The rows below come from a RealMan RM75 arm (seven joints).
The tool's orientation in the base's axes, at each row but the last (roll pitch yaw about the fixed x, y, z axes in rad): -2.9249, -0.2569, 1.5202; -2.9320, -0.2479, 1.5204; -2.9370, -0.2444, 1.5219; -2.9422, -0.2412, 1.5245; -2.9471, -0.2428, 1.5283; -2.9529, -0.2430, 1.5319; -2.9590, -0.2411, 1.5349; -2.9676, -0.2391, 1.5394; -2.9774, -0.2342, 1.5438; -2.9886, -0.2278, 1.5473; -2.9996, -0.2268, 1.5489; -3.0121, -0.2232, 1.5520
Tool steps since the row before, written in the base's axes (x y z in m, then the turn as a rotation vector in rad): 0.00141, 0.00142, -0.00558, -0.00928, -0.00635, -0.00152; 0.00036, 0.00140, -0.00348, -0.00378, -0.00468, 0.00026; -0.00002, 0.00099, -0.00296, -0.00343, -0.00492, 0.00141; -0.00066, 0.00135, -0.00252, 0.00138, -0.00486, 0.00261; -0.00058, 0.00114, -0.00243, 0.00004, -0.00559, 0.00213; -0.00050, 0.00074, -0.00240, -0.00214, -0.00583, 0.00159; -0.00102, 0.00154, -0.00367, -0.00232, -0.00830, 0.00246; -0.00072, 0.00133, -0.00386, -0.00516, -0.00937, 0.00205; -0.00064, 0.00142, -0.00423, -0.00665, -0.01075, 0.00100; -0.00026, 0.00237, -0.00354, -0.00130, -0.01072, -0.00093; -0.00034, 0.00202, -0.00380, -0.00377, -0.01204, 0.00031; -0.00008, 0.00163, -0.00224, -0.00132, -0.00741, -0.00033
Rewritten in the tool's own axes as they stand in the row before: 0.00002, 0.00255, 0.00535, -0.00697, -0.00879, 0.00167; 0.00052, 0.00106, 0.00358, -0.00465, -0.00376, -0.00068; 0.00024, 0.00057, 0.00306, -0.00459, -0.00365, -0.00190; 0.00068, -0.00016, 0.00285, -0.00403, 0.00084, -0.00392; 0.00050, -0.00011, 0.00270, -0.00491, -0.00039, -0.00340; 0.00012, -0.00005, 0.00256, -0.00535, -0.00243, -0.00255; 0.00058, -0.00034, 0.00405, -0.00755, -0.00278, -0.00395; 0.00036, -0.00005, 0.00413, -0.00877, -0.00553, -0.00334; 0.00038, 0.00006, 0.00449, -0.01040, -0.00685, -0.00242; 0.00150, 0.00029, 0.00398, -0.01068, -0.00127, -0.00134; 0.00111, 0.00021, 0.00417, -0.01174, -0.00390, -0.00250; 0.00109, 0.00022, 0.00254, -0.00732, -0.00134, -0.00116
